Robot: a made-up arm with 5 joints.
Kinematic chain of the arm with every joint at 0, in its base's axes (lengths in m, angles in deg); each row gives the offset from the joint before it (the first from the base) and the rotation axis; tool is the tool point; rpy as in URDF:
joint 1: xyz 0.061 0 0.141 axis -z
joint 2: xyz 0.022 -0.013 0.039 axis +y
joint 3: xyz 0.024 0 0.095 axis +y
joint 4: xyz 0.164 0 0.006 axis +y
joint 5: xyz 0.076 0.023 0 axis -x
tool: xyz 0 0 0 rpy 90 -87.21 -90
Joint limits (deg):
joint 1: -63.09..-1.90
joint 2: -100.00..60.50
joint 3: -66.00..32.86
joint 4: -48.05..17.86
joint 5: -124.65..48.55
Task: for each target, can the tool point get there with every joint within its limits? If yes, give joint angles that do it. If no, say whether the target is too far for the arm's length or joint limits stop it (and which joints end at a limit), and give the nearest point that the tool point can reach.
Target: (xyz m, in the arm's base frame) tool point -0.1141 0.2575 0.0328
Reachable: no: joint limits stop it (at a limit: joint 1, joint 3, joint 4) | nearest point 0.1270 0.1522 0.0154 | short by 0.264 m
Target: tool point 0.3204 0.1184 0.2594
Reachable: yes | joints -22.53 -0.17 8.12 -8.79 19.55
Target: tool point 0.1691 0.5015 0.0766
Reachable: no: too far | nearest point 0.2077 0.3111 0.1285 | short by 0.201 m
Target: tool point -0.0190 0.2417 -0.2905
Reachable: no: too far | nearest point 0.1185 0.1353 -0.0323 | short by 0.311 m
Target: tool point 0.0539 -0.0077 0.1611
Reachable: no: joint limits stop it (at a limit: joint 1, joint 2, joint 3, joint 4) | nearest point 0.1460 0.0128 -0.0290 | short by 0.212 m
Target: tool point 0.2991 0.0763 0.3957
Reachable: yes | joints -15.48 2.47 -23.01 -30.01 6.45
